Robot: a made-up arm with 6 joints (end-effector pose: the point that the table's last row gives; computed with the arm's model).
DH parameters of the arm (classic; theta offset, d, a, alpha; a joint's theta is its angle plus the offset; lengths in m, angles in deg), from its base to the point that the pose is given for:
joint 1: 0 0.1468 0 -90
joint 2: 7.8 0 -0.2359 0
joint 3: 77.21 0 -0.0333 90
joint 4: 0 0.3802 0 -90
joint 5: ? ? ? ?
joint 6: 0 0.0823 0 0
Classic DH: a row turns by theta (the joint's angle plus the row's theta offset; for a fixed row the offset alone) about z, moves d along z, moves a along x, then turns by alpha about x.
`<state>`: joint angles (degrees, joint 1 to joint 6).
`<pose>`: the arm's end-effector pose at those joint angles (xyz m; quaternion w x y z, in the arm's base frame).
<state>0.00 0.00 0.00 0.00 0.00 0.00</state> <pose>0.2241 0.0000 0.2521 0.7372 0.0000 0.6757 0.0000</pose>
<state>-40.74 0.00 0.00 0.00 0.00 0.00</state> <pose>0.1698 -0.1463 0.2521 0.6911 0.2352 0.6334 -0.2566</pose>
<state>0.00 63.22 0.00 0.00 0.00 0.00</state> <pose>0.1950 0.0000 -0.0058 0.2737 0.0000 0.9618 0.0000</pose>
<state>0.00 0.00 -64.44 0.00 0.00 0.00</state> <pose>-0.1023 0.0000 0.6235 0.9839 0.0000 0.1785 0.0000</pose>
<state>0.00 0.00 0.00 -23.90 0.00 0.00</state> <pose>0.2241 0.0000 0.2521 0.7212 -0.1399 0.6610 -0.1526</pose>
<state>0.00 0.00 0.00 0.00 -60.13 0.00</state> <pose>0.1769 0.0000 0.3197 0.9765 0.0000 0.2154 0.0000</pose>
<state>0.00 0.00 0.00 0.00 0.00 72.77</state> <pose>0.2241 0.0000 0.2521 0.5935 0.4008 0.5439 0.4373</pose>
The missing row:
joint 5: 0 0 0.0001 90
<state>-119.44 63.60 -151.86 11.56 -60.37 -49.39</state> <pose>0.0869 0.1832 0.7848 0.1703 -0.2616 -0.4571 -0.8329</pose>
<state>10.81 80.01 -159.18 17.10 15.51 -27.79</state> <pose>0.0240 0.0112 0.8409 0.9830 -0.0724 0.1687 0.0031</pose>
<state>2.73 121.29 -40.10 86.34 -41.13 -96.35</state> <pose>0.2922 -0.0401 -0.0908 0.1124 -0.0610 0.9257 -0.3559</pose>
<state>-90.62 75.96 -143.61 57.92 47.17 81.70</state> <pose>0.0501 -0.1039 0.7979 0.7740 0.4577 0.1555 0.4090</pose>
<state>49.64 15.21 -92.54 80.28 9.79 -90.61</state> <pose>-0.1311 -0.1328 0.7003 0.9334 -0.1132 0.0283 0.3394</pose>
